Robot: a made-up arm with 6 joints. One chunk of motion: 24 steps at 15 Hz.
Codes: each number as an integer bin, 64 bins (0 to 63) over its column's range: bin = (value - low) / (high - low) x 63, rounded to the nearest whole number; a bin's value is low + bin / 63 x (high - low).
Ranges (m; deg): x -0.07..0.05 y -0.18..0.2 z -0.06..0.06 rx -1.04..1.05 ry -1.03..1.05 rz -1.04..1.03
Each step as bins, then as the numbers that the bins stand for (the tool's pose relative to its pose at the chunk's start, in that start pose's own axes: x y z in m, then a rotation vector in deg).
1 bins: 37 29 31 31 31 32
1 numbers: 0.0005 -0.0051 -0.0010 -0.01 -0.01 0.01
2 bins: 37 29 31 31 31 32
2 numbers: 0.0005 -0.0051 -0.0010 -0.01 -0.01 0.01
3 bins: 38 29 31 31 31 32
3 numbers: 0.0024 -0.0051 -0.0010 -0.01 -0.01 0.01
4 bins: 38 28 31 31 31 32
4 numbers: 0.0024 -0.0111 -0.0010 -0.01 -0.01 0.01
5 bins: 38 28 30 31 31 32
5 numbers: 0.0024 -0.0111 -0.0029 -0.01 -0.01 0.01
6 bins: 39 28 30 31 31 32
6 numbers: 0.0043 -0.0111 -0.0029 -0.01 -0.01 0.01
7 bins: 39 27 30 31 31 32
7 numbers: 0.0043 -0.0171 -0.0029 -0.01 -0.01 0.01
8 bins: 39 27 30 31 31 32
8 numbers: 0.0043 -0.0171 -0.0029 -0.01 -0.01 0.01
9 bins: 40 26 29 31 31 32
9 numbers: 0.0062 -0.0232 -0.0048 -0.01 -0.01 0.01
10 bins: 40 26 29 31 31 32
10 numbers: 0.0062 -0.0232 -0.0048 -0.01 -0.01 0.01
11 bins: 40 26 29 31 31 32
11 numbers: 0.0062 -0.0232 -0.0048 -0.01 -0.01 0.01
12 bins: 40 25 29 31 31 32
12 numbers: 0.0062 -0.0292 -0.0048 -0.01 -0.01 0.01
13 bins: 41 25 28 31 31 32
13 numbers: 0.0081 -0.0292 -0.0067 -0.01 -0.01 0.01
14 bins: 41 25 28 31 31 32
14 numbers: 0.0081 -0.0292 -0.0067 -0.01 -0.01 0.01
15 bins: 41 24 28 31 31 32
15 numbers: 0.0081 -0.0352 -0.0067 -0.01 -0.01 0.01
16 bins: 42 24 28 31 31 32
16 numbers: 0.0100 -0.0352 -0.0067 -0.01 -0.01 0.01
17 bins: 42 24 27 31 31 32
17 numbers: 0.0100 -0.0352 -0.0086 -0.01 -0.01 0.01
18 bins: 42 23 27 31 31 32
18 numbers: 0.0100 -0.0413 -0.0086 -0.01 -0.01 0.01
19 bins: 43 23 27 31 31 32
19 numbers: 0.0119 -0.0413 -0.0086 -0.01 -0.01 0.01
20 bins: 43 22 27 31 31 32
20 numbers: 0.0119 -0.0473 -0.0086 -0.01 -0.01 0.01
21 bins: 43 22 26 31 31 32
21 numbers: 0.0119 -0.0473 -0.0105 -0.01 -0.01 0.01
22 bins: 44 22 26 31 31 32
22 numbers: 0.0138 -0.0473 -0.0105 -0.01 -0.01 0.01
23 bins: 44 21 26 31 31 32
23 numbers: 0.0138 -0.0533 -0.0105 -0.01 -0.01 0.01
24 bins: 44 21 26 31 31 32
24 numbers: 0.0138 -0.0533 -0.0105 -0.01 -0.01 0.01
